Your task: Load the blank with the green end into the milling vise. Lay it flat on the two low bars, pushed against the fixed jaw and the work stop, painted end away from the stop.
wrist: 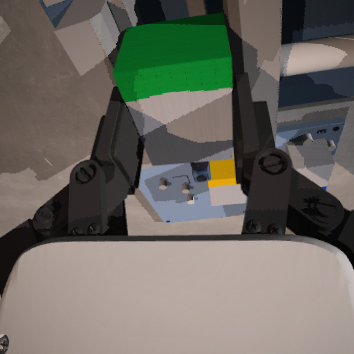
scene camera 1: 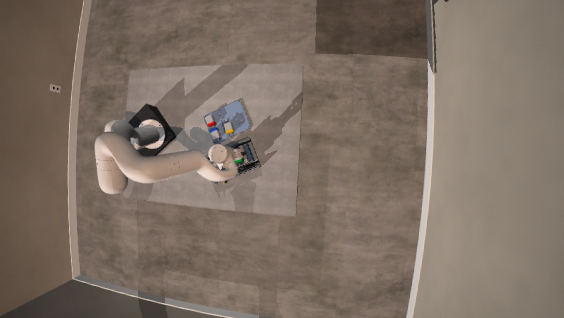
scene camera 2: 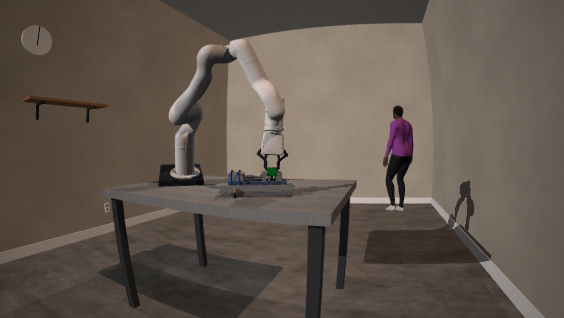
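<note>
The blank with the green end (scene camera 1: pixel 239 160) (scene camera 2: pixel 271 171) (wrist: pixel 177 60) is a pale block; its painted end faces away from the palm in the wrist view. My gripper (scene camera 2: pixel 272 168) (wrist: pixel 183 101) is shut on it, one black finger on each side. The milling vise (scene camera 1: pixel 249 151) (scene camera 2: pixel 270 183) is below and around the blank. In scene camera 2 the green end shows between two grey vise blocks, its top above them. A long pale jaw block (wrist: pixel 256 45) stands right of the blank in the wrist view. The low bars and the blank's underside are hidden, so contact with them cannot be told.
A blue-grey plate (scene camera 1: pixel 238 108) (wrist: pixel 150 192) beside the vise holds a red-ended blank (scene camera 1: pixel 210 121), a blue-ended blank (scene camera 1: pixel 215 133) and a yellow-ended blank (scene camera 1: pixel 229 127) (wrist: pixel 222 172). The table (scene camera 1: pixel 280 185) (scene camera 2: pixel 200 199) carries everything. A person (scene camera 2: pixel 401 140) stands beyond it.
</note>
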